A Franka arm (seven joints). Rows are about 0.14 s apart.
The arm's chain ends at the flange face. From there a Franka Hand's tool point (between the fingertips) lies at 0.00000 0.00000 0.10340 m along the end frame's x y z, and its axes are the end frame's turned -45 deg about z.
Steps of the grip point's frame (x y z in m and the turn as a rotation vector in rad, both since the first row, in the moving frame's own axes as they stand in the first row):
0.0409, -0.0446, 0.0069, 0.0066, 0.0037, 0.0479
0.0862, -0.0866, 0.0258, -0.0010, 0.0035, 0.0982
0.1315, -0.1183, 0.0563, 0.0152, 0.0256, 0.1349
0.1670, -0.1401, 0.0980, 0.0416, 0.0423, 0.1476
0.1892, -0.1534, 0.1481, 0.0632, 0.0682, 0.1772
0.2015, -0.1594, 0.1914, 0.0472, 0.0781, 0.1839
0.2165, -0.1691, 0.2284, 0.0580, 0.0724, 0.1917
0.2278, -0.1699, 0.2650, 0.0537, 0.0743, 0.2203
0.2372, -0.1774, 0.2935, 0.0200, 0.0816, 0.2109
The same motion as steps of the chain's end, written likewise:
-0.0024, -0.0597, 0.0069, 0.0073, -0.0021, 0.0479
-0.0006, -0.1220, 0.0258, 0.0018, 0.0032, 0.0982
0.0084, -0.1737, 0.0563, 0.0288, 0.0074, 0.1349
0.0185, -0.2110, 0.0982, 0.0593, 0.0005, 0.1476
0.0241, -0.2327, 0.1485, 0.0929, 0.0035, 0.1772
0.0267, -0.2463, 0.1918, 0.0886, 0.0218, 0.1839
0.0316, -0.2633, 0.2288, 0.0922, 0.0102, 0.1917
0.0384, -0.2721, 0.2654, 0.0905, 0.0146, 0.2203
0.0370, -0.2863, 0.2939, 0.0718, 0.0436, 0.2109

